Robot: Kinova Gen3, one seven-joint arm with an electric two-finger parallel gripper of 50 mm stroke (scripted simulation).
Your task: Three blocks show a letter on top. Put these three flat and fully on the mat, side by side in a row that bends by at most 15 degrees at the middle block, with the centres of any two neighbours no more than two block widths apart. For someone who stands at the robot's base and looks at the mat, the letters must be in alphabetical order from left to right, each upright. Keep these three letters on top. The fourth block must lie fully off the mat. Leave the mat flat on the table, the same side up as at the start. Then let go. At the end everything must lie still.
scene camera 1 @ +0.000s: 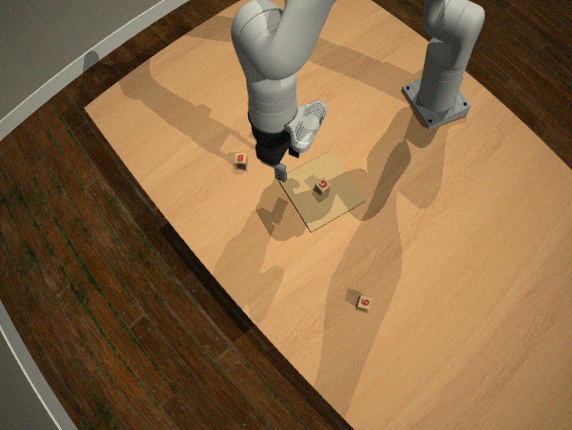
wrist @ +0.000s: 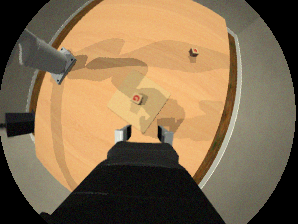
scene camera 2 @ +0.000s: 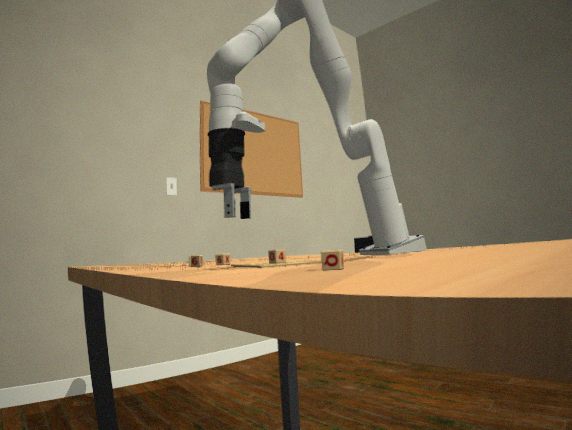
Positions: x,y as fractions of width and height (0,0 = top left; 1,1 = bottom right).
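My gripper: in scene camera 1 (0.50,0.39), in the wrist view (0.48,0.58), in scene camera 2 (0.42,0.51).
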